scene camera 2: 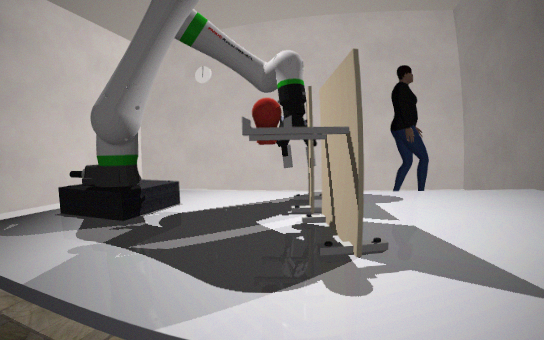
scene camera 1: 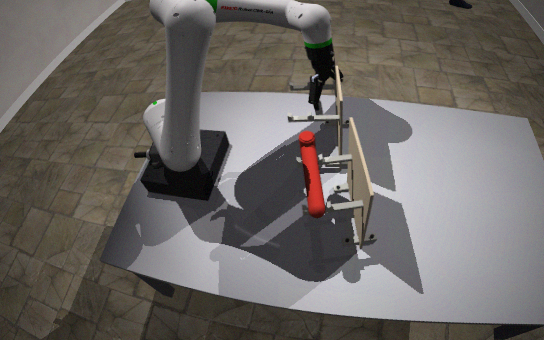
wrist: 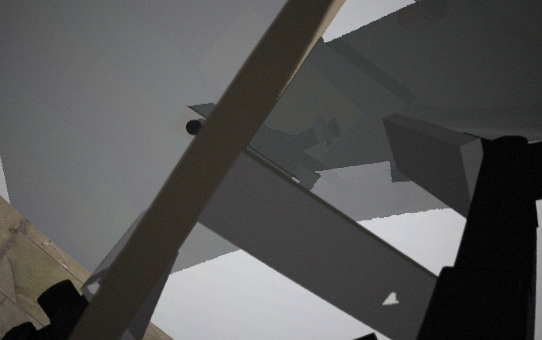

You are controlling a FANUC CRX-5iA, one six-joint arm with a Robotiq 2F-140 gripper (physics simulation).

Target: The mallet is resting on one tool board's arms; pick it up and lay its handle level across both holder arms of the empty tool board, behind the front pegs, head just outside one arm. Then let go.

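Seen in the pictures: gripper, fingertip midpoint: [scene camera 2: 300,167] [scene camera 1: 329,105]; arm's base, link origin: [scene camera 2: 118,184].
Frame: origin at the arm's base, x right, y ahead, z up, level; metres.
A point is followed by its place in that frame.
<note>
The red mallet [scene camera 1: 311,175] {x 0.232, y 0.489, z 0.159 m} [scene camera 2: 266,112] {x 0.345, y 0.503, z 0.134 m} lies across both grey arms of the nearer tan tool board [scene camera 1: 360,179] {x 0.248, y 0.619, z 0.155 m} [scene camera 2: 339,135] {x 0.249, y 0.619, z 0.106 m}. The farther tool board [scene camera 1: 339,98] {x 0.026, y 0.579, z 0.244 m} [scene camera 2: 310,108] {x 0.040, y 0.582, z 0.189 m} is thin and stands behind it; its two arms [scene camera 1: 312,117] {x -0.010, y 0.495, z 0.136 m} carry nothing. My gripper [scene camera 1: 326,88] [scene camera 2: 297,158] {x -0.180, y 0.558, z 0.032 m} is open and empty at the farther board, between its two arms, with one finger on each side of the board's panel. In the wrist view the board's edge [wrist: 212,155] crosses the picture as a brown diagonal bar, with a grey holder arm [wrist: 317,229] {x -0.166, y 0.560, z 0.137 m} below it.
The robot's black base [scene camera 1: 186,165] {x 0.192, y 0.134, z 0.174 m} stands at the table's left. Both boards stand on small bolted feet [scene camera 1: 360,240] {x 0.337, y 0.629, z -0.034 m} on the right half of the white table [scene camera 1: 264,111] {x -0.286, y 0.287, z -0.076 m}. A person [scene camera 2: 407,128] walks beyond the table's far side.
</note>
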